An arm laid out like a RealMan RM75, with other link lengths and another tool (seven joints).
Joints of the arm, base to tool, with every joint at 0 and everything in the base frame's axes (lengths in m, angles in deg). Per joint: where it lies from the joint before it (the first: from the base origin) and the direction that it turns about. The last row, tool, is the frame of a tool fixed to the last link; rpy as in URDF.
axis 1: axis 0 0 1 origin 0 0 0.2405
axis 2: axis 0 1 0 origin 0 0 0
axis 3: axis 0 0 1 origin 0 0 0.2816
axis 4: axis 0 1 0 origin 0 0 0
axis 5: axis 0 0 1 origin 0 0 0.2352
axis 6: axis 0 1 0 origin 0 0 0
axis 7: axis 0 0 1 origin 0 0 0.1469
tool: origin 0.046 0.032 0.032 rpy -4.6 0 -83
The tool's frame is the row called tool.
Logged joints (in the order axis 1, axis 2, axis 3, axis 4, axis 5, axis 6, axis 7), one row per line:
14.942, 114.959, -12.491, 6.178, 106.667, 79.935, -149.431
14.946, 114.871, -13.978, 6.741, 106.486, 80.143, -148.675
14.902, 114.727, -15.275, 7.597, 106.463, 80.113, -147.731
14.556, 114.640, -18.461, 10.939, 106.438, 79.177, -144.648
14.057, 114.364, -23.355, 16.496, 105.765, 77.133, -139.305
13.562, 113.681, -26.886, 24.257, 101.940, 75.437, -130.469
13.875, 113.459, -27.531, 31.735, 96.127, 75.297, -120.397
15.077, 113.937, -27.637, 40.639, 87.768, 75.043, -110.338
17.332, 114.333, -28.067, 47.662, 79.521, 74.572, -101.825
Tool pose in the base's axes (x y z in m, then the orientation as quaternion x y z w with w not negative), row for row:
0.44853, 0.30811, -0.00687, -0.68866, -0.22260, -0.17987, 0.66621
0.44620, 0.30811, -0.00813, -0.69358, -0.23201, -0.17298, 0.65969
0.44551, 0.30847, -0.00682, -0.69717, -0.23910, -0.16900, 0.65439
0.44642, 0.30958, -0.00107, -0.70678, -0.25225, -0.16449, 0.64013
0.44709, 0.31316, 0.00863, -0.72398, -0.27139, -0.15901, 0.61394
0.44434, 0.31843, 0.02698, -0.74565, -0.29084, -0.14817, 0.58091
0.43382, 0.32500, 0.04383, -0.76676, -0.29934, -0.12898, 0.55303
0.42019, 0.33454, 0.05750, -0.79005, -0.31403, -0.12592, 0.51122
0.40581, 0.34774, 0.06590, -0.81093, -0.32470, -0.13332, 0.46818
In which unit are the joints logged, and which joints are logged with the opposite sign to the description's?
The joints are logged in degrees. Opposite sign: axis 4.
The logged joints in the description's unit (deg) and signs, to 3 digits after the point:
14.942, 114.959, -12.491, -6.178, 106.667, 79.935, -149.431
14.946, 114.871, -13.978, -6.741, 106.486, 80.143, -148.675
14.902, 114.727, -15.275, -7.597, 106.463, 80.113, -147.731
14.556, 114.640, -18.461, -10.939, 106.438, 79.177, -144.648
14.057, 114.364, -23.355, -16.496, 105.765, 77.133, -139.305
13.562, 113.681, -26.886, -24.257, 101.940, 75.437, -130.469
13.875, 113.459, -27.531, -31.735, 96.127, 75.297, -120.397
15.077, 113.937, -27.637, -40.639, 87.768, 75.043, -110.338
17.332, 114.333, -28.067, -47.662, 79.521, 74.572, -101.825

